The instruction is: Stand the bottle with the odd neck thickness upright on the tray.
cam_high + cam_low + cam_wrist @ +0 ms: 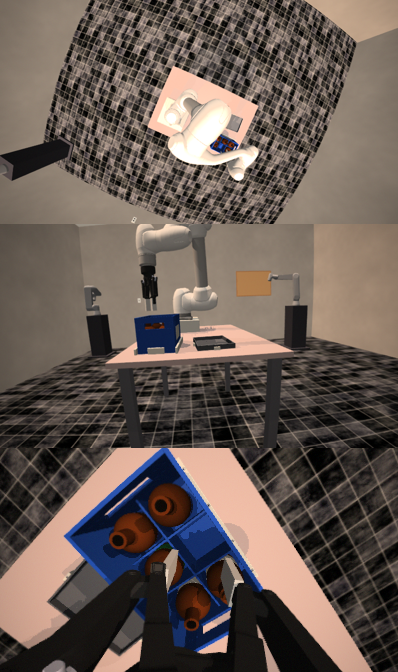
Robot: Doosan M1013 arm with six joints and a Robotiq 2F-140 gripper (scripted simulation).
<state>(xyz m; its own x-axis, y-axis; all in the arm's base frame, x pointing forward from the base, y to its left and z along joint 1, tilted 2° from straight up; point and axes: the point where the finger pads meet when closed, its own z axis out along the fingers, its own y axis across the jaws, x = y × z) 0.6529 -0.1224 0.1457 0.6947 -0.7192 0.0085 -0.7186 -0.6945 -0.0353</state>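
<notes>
The blue crate lies 150 mm below my hand and 40 mm to the left of it. Round my hand: dark tray: 320 mm to the left, 220 mm below, 10 mm behind; then bottle: 150 mm below, 90 mm to the left, 90 mm behind.
</notes>
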